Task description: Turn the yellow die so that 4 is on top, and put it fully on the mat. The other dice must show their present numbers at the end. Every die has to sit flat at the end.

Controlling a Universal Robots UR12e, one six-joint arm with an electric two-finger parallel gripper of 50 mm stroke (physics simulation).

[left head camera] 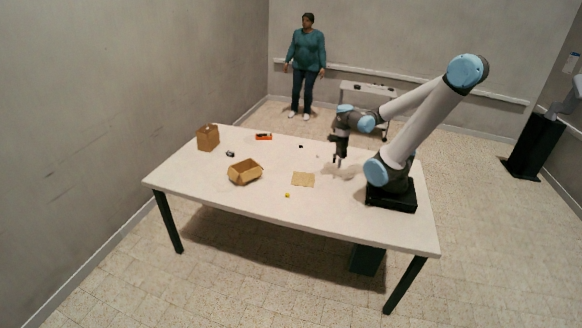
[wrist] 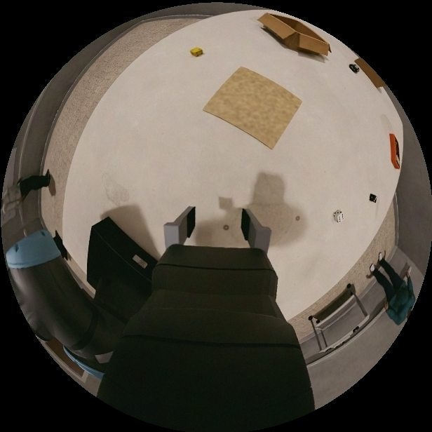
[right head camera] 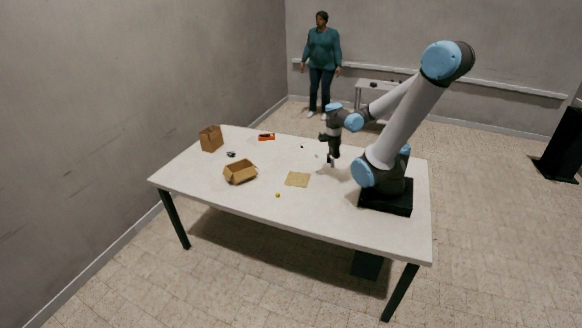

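Seen in the pictures: gripper, between the fingertips: (left head camera: pixel 336 165) (right head camera: pixel 330 165); arm's base, origin of its link: (left head camera: pixel 391 183) (right head camera: pixel 387 184).
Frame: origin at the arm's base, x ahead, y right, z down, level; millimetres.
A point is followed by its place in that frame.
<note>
The yellow die (left head camera: pixel 287 195) @(x 584, y -216, z 48 mm) (right head camera: pixel 277 195) @(x 585, y -217, z 49 mm) (wrist: pixel 196 51) sits on the table, off the mat, towards the table's long front edge in the head views; its numbers are too small to read. The tan mat (left head camera: pixel 303 179) @(x 529, y -29, z 60 mm) (right head camera: pixel 297 179) @(x 531, y -29, z 60 mm) (wrist: pixel 253 106) lies flat, apart from the die. A white die (left head camera: pixel 317 156) @(x 486, y 250, z 53 mm) (right head camera: pixel 316 156) @(x 486, y 249, z 53 mm) (wrist: pixel 338 216) and a black die (left head camera: pixel 301 146) @(x 620, y 346, z 49 mm) (right head camera: pixel 301 146) @(x 625, y 344, z 50 mm) (wrist: pixel 373 198) sit on the table beyond the mat. My gripper (left head camera: pixel 337 163) @(x 346, y 40, z -38 mm) (right head camera: pixel 331 162) @(x 346, y 40, z -38 mm) (wrist: pixel 218 216) is open and empty, above the table between the mat and the robot base.
An open cardboard box (left head camera: pixel 245 172) @(x 847, y -170, z -22 mm) (right head camera: pixel 240 172) @(x 839, y -165, z -19 mm) (wrist: pixel 295 36) stands left of the mat in the head views. A brown box (left head camera: pixel 208 138) @(x 1232, y 92, z -48 mm) (right head camera: pixel 211 139) @(x 1228, y 100, z -45 mm), a small dark object (left head camera: pixel 230 153) @(x 1063, y 79, z 36 mm) (right head camera: pixel 230 154) @(x 1064, y 76, z 40 mm) (wrist: pixel 354 68) and an orange tray (left head camera: pixel 263 137) @(x 925, y 377, z 41 mm) (right head camera: pixel 266 137) @(x 920, y 379, z 38 mm) (wrist: pixel 394 151) are farther off. A person (left head camera: pixel 306 55) stands behind the table.
</note>
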